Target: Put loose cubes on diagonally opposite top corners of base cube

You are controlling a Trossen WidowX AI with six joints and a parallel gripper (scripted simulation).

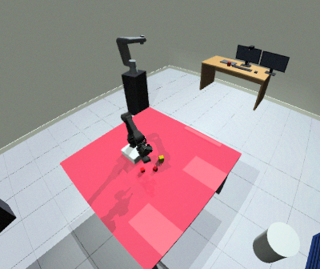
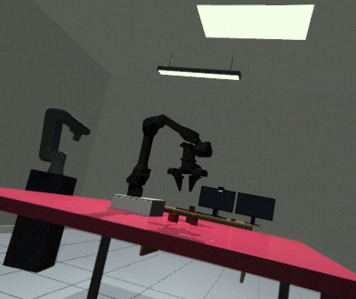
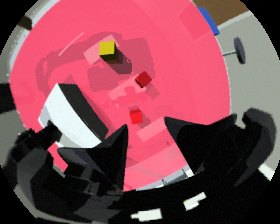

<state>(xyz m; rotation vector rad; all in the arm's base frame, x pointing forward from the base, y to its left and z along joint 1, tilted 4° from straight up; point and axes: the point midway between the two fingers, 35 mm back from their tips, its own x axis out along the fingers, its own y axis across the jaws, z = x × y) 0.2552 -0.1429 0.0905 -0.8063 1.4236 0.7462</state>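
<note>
The red cube is 120 mm below my gripper tip, 30 mm behind it and 20 mm to the right of it. The rest, counted from my gripper tip: yellow cube: 170 mm to the left, 120 mm below, 50 mm ahead.
</note>
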